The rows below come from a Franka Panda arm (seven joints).
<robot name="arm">
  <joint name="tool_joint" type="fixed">
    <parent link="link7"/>
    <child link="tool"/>
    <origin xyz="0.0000 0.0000 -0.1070" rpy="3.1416 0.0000 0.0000"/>
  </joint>
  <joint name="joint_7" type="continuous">
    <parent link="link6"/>
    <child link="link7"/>
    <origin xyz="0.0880 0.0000 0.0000" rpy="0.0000 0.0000 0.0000"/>
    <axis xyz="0 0 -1"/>
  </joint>
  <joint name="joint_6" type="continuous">
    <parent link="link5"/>
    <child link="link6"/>
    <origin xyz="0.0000 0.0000 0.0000" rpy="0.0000 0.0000 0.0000"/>
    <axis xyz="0 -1 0"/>
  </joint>
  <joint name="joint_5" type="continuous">
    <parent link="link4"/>
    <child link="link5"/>
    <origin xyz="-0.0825 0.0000 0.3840" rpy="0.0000 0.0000 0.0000"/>
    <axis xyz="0 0 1"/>
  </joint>
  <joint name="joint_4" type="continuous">
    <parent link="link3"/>
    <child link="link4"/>
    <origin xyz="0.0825 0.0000 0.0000" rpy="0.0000 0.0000 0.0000"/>
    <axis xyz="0 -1 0"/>
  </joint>
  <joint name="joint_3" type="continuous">
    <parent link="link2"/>
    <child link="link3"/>
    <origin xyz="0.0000 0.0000 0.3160" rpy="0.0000 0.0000 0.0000"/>
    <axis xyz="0 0 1"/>
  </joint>
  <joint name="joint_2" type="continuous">
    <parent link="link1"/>
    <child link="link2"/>
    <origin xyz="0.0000 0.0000 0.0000" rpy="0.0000 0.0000 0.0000"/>
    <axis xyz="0 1 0"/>
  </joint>
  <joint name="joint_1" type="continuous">
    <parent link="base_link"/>
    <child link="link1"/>
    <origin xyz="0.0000 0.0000 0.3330" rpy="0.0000 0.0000 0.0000"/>
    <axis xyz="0 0 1"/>
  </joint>
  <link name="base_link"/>
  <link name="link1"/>
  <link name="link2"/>
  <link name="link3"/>
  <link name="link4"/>
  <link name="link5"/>
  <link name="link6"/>
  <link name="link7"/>
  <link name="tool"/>
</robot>
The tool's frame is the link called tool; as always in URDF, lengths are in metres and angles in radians. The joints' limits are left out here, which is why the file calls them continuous.
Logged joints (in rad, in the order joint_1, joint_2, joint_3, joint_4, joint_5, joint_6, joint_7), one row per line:
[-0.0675, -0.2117, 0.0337, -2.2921, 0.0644, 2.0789, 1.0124]
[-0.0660, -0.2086, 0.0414, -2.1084, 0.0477, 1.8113, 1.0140]
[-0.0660, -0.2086, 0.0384, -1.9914, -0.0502, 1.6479, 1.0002]
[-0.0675, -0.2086, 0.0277, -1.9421, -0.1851, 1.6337, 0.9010]
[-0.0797, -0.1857, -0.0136, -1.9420, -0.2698, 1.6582, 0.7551]
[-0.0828, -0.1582, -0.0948, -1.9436, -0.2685, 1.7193, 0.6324]
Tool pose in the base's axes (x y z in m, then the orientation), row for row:
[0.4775, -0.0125, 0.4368, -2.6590, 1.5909, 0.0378]
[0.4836, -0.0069, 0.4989, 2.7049, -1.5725, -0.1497]
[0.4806, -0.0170, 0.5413, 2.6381, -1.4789, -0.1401]
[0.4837, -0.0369, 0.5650, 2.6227, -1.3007, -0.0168]
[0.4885, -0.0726, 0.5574, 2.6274, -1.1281, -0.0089]
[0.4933, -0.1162, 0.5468, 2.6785, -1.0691, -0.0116]
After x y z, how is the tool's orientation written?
As a rotation vector, in radians.
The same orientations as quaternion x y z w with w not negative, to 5 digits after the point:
[-0.85787, 0.51327, 0.01220, 0.02139]
[0.86353, -0.50201, -0.04779, 0.00462]
[0.86994, -0.48768, -0.04620, 0.05697]
[0.89074, -0.44175, -0.00571, 0.10681]
[0.90974, -0.39061, -0.00308, 0.14065]
[0.92105, -0.36763, -0.00399, 0.12844]

